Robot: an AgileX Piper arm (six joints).
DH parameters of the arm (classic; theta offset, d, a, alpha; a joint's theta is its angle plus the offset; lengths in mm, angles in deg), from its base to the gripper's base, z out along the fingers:
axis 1: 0 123 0 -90
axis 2: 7.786 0 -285.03 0
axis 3: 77.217 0 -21.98 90
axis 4: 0 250.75 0 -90
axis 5: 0 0 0 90
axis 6: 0 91 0 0
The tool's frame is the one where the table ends.
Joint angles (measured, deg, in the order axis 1, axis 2, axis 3, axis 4, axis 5, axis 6), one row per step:
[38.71 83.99 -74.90 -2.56 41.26 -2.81]
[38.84 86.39 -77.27 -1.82 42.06 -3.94]
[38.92 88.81 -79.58 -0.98 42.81 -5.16]
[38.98 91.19 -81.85 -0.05 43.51 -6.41]
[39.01 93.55 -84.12 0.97 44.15 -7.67]
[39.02 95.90 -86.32 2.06 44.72 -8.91]
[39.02 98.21 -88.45 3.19 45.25 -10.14]
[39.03 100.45 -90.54 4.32 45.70 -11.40]
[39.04 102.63 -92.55 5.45 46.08 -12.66]
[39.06 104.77 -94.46 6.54 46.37 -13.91]
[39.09 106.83 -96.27 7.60 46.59 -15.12]
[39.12 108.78 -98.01 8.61 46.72 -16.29]
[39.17 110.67 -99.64 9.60 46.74 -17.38]
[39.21 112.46 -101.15 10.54 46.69 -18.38]
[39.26 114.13 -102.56 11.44 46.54 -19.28]
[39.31 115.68 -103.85 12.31 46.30 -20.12]
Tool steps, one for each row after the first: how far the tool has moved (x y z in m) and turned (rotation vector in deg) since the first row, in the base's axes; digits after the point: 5 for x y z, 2 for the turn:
[0.00763 0.00804 -0.00170 -0.58 0.64 0.86]
[0.01534 0.01600 -0.00427 -1.13 1.32 1.74]
[0.02287 0.02385 -0.00724 -1.58 2.00 2.65]
[0.03035 0.03160 -0.01047 -1.90 2.67 3.55]
[0.03774 0.03926 -0.01438 -2.12 3.38 4.43]
[0.04489 0.04672 -0.01878 -2.29 4.10 5.31]
[0.05174 0.05404 -0.02325 -2.38 4.71 6.23]
[0.05829 0.06114 -0.02802 -2.42 5.27 7.16]
[0.06459 0.06808 -0.03331 -2.46 5.77 8.09]
[0.07051 0.07477 -0.03882 -2.46 6.23 9.00]
[0.07609 0.08111 -0.04410 -2.39 6.56 9.88]
[0.08132 0.08732 -0.04968 -2.26 6.85 10.70]
[0.08623 0.09310 -0.05530 -2.09 7.11 11.44]
[0.09075 0.09858 -0.06064 -1.83 7.28 12.09]
[0.09490 0.10369 -0.06577 -1.51 7.38 12.67]

